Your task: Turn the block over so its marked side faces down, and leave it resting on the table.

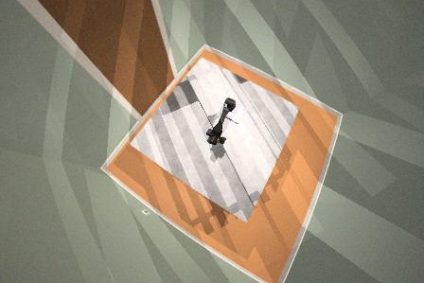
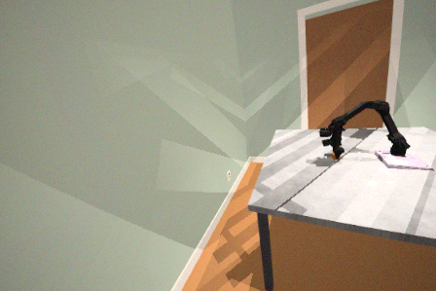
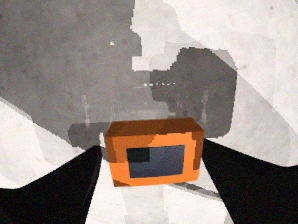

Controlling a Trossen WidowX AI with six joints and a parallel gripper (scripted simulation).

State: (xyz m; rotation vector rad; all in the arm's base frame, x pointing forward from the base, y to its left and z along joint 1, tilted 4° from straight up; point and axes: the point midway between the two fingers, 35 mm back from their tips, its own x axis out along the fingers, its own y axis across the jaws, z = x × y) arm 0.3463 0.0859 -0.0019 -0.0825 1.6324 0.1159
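My gripper tip is now 10 mm below the orange block.
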